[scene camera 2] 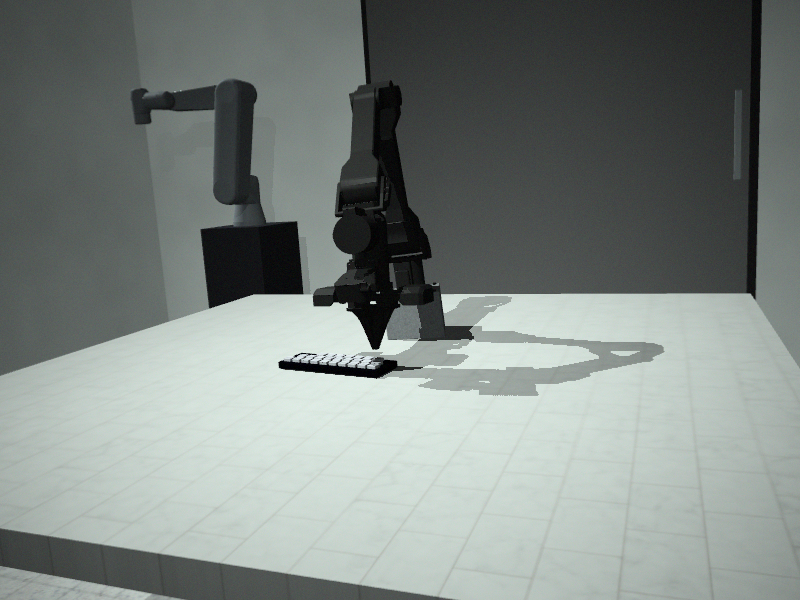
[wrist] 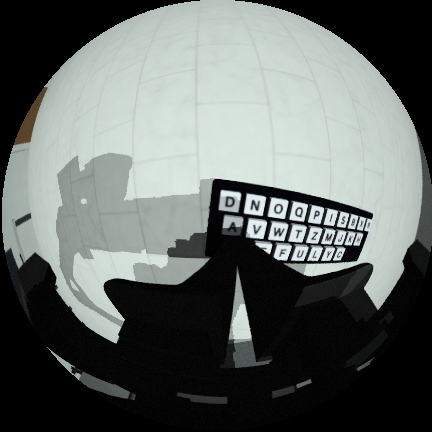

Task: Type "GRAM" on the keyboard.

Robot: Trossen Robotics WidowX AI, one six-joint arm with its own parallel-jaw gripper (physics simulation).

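Places are measured from the arm's base along level axes (x ahead, y left, z up), in metres.
Pixels of known places: gripper, fingertip midpoint: point(scene camera 2: 375, 349) point(wrist: 235, 241).
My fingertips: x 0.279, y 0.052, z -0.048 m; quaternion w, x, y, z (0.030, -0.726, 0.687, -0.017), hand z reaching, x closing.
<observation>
Ahead of a thing's pixels: the offset from my fingertips to its top centre. "spot": to the spot under its first point. Level surfaces: height alone.
The black keyboard @(0.005 m back, 0.077 m right, 0.019 m down) point(scene camera 2: 329, 369) point(wrist: 290, 196) with white letter keys lies flat on the table. My gripper point(scene camera 2: 375, 348) point(wrist: 235, 241) is shut and empty, pointing down just above the keyboard's right end in the scene view. In the wrist view its tips appear beside the lower edge of the shaded A key @(0.003 m ahead, 0.002 m left, 0.019 m down) point(wrist: 232, 226). The M key @(0.007 m back, 0.090 m right, 0.019 m down) point(wrist: 328, 237) is in the middle row. The key at the far right of the top row @(spot: 0.005 m ahead, 0.165 m right, 0.019 m down) point(wrist: 369, 224) is small and looks like R. The G key does not show; the fingers cover the start of the bottom row.
The pale tiled table @(0.037 m down) point(scene camera 2: 452, 465) point(wrist: 230, 130) carries the arm's shadow. The arm's grey base block point(scene camera 2: 403, 322) stands behind the keyboard. A second grey arm point(scene camera 2: 233, 142) stands on a black pedestal point(scene camera 2: 248, 264) beyond the table's back left.
</observation>
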